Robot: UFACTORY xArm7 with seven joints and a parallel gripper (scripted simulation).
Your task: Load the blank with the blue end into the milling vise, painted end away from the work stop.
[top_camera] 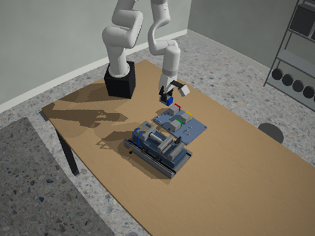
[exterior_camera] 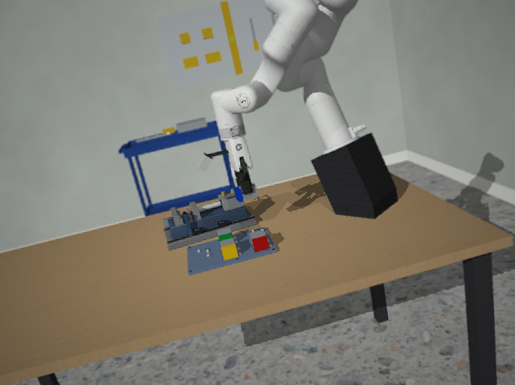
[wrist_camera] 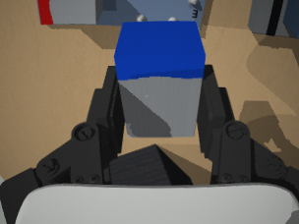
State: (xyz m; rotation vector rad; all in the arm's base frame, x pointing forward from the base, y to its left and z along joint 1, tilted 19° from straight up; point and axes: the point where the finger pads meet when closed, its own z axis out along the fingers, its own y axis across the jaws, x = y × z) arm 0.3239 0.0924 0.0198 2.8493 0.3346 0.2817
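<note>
The blue-ended blank lies 2 cm below my hand. The rest, counted from my hand: red-ended blank: 15 cm below, 9 cm to the left, 1 cm behind; then yellow-ended blank: 15 cm below, 10 cm to the left, 8 cm ahead; then green-ended blank: 15 cm below, 9 cm ahead, 1 cm to the left.
</note>
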